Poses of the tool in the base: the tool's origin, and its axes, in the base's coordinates. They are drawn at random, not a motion.
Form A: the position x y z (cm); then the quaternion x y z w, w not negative.
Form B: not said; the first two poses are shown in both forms.
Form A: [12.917, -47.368, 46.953, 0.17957, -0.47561, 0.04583, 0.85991]
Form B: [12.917, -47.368, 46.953, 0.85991, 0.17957, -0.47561, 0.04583]
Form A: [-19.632, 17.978, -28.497, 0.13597, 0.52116, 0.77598, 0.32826]
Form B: [-19.632, 17.978, -28.497, 0.32826, 0.13597, 0.52116, 0.77598]
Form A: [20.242, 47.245, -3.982, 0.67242, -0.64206, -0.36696, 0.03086]
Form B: [20.242, 47.245, -3.982, 0.03086, 0.67242, -0.64206, -0.36696]
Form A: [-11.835, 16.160, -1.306, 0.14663, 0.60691, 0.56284, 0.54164]
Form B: [-11.835, 16.160, -1.306, 0.54164, 0.14663, 0.60691, 0.56284]
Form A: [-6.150, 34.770, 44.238, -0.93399, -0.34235, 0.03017, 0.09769]
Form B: [-6.150, 34.770, 44.238, 0.09769, -0.93399, -0.34235, 0.03017]
